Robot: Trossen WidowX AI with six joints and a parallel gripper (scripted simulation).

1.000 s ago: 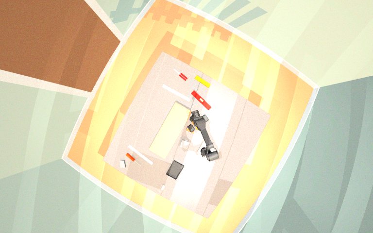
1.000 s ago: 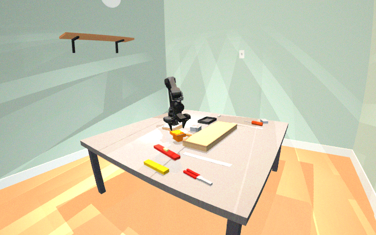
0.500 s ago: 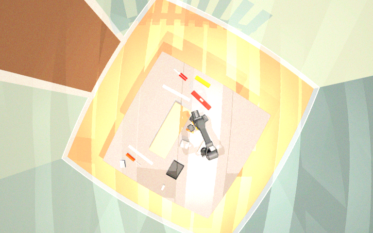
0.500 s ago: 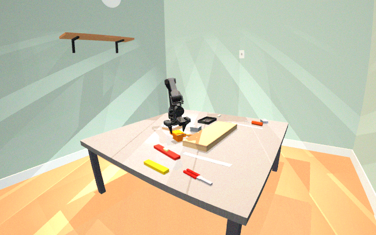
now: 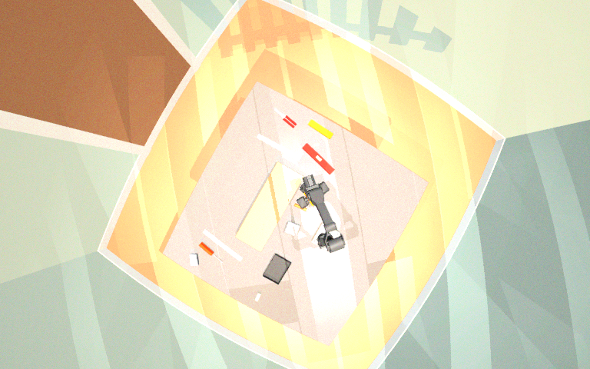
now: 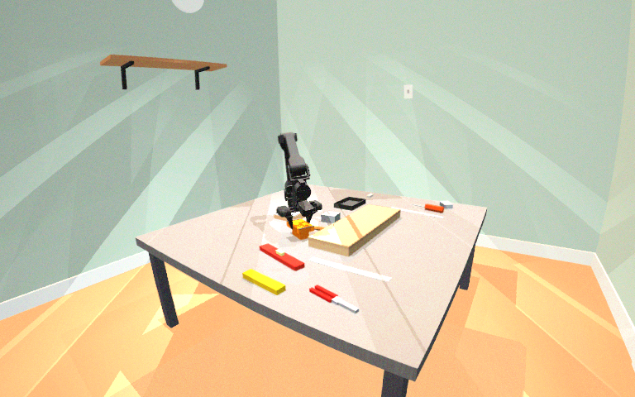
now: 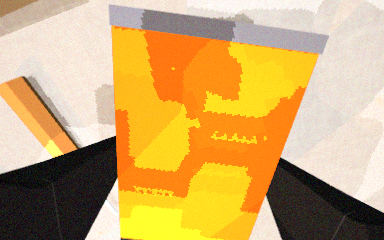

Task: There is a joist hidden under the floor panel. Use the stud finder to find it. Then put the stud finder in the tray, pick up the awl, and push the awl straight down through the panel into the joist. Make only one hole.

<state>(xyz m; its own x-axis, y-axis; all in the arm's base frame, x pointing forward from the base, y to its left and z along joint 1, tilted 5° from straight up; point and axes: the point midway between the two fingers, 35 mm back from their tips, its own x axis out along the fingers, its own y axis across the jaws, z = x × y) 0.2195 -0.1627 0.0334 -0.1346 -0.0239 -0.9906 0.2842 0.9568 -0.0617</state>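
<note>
Now: gripper tip 3 cm past the awl, 9 cm to the right of it and 3 cm above it. From my gripper tip the other things lie so: grey block (3 cm behind, 23 cm to the left, 2 cm below); red level (11 cm ahead, 20 cm to the right, 2 cm below); stud finder (1 cm behind, 3 cm below).
</note>
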